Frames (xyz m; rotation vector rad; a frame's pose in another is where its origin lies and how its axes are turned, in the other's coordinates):
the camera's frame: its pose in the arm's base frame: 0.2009 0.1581 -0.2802 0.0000 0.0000 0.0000
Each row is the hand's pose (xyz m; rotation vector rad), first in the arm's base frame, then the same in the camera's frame.
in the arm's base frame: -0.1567 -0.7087 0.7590 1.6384 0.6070 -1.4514
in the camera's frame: -0.3576 -0.8668 1.0392 1.6384 0.6070 -1.4514
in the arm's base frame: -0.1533 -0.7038 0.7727 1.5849 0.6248 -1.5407
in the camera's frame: -0.3542 -0.8619 1.0529 1.5849 0.6248 -1.5407
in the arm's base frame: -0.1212 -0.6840 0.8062 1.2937 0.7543 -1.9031
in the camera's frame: -0.3221 -0.8421 1.0864 1.2937 0.7543 -1.9031
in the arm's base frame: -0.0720 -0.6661 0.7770 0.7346 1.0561 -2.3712
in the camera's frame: -0.2729 -0.8242 1.0572 0.7346 1.0561 -2.3712
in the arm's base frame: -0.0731 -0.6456 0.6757 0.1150 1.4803 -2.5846
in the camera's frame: -0.2740 -0.8037 0.9559 0.1150 1.4803 -2.5846
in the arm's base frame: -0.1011 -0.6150 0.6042 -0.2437 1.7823 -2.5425
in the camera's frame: -0.3020 -0.7731 0.8844 -0.2437 1.7823 -2.5425
